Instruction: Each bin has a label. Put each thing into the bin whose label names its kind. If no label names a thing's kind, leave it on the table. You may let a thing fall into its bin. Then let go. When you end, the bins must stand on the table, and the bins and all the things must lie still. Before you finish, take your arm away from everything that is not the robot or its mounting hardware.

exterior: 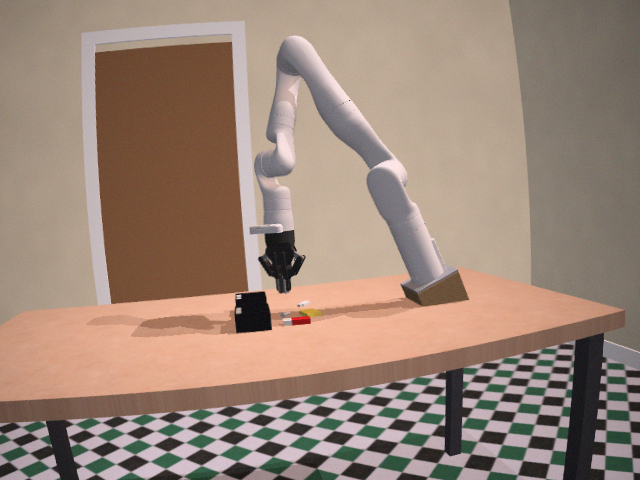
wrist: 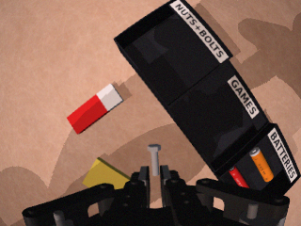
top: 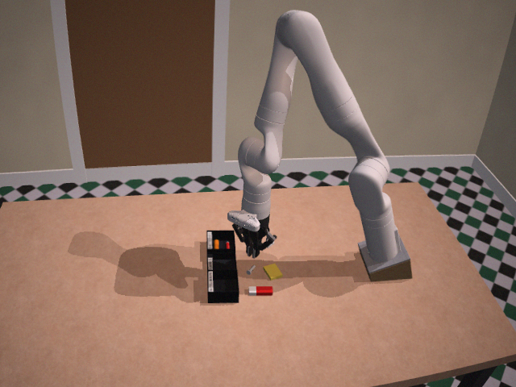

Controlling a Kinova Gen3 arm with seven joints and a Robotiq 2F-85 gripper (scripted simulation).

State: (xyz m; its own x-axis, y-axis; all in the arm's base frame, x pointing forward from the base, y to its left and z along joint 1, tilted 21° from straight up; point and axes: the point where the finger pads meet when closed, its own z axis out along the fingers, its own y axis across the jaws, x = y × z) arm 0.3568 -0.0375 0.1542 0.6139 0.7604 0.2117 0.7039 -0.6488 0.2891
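My hand is 7 cm above the bolt. The rest, counted from my hand: red battery 9 cm to the right, 7 cm below, 6 cm ahead; then red-and-white block 9 cm to the left, 7 cm below; then yellow block 8 cm below, 6 cm behind, 2 cm to the left.
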